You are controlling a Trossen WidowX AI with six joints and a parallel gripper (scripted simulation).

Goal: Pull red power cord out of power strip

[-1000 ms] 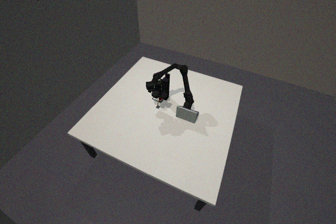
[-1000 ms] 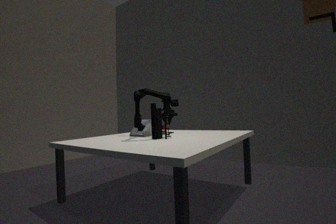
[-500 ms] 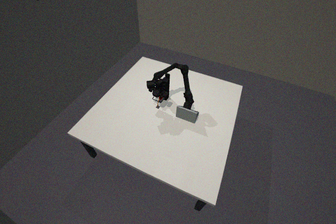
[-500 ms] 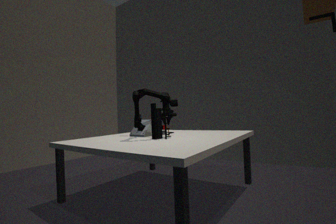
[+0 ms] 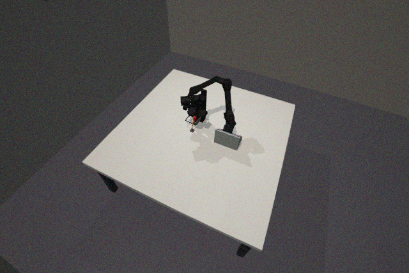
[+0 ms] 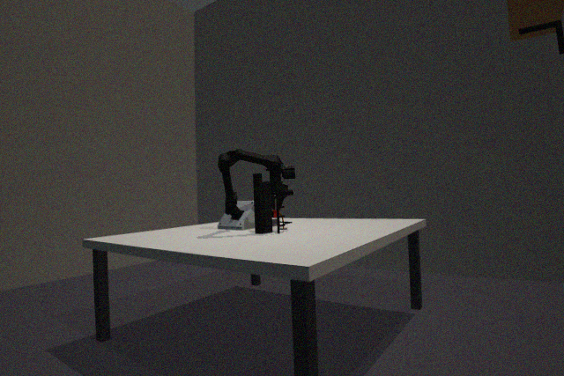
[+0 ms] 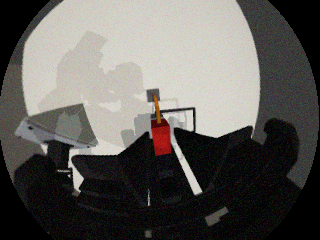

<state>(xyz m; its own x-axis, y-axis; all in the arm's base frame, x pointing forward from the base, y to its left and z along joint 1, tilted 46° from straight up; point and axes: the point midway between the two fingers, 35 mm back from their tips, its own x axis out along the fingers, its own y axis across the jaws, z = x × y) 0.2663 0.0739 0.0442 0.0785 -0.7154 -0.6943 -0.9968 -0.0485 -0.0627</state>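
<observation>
Now: the red plug 3 cm to the right of my gripper tip and 1 cm below it.
</observation>
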